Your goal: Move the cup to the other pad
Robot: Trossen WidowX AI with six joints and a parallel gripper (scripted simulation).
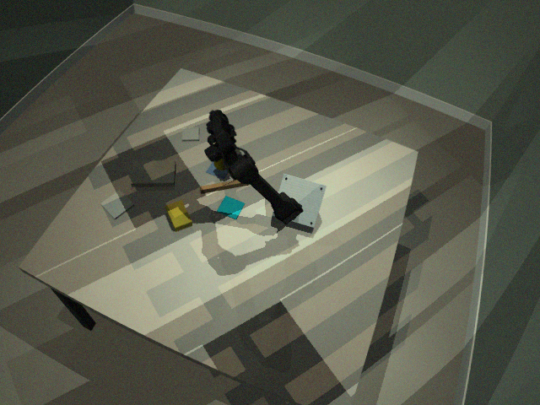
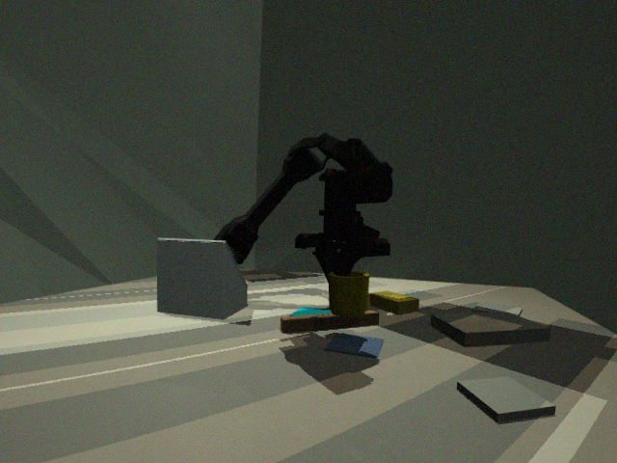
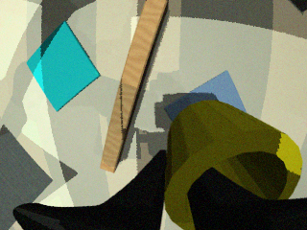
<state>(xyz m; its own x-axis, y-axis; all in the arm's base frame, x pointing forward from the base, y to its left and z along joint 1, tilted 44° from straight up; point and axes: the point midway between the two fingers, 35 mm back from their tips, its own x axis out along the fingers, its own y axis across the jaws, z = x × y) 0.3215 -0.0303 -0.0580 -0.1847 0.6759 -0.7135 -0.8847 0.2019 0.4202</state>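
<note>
Right now my gripper tip is 10 cm past the teal pad, 12 cm to the right of it and 9 cm above it. Also, from my gripper tip: yellow cup: 2 cm ahead, 1 cm to the right; then brown block: 3 cm behind, 5 cm to the left, 8 cm below.
</note>
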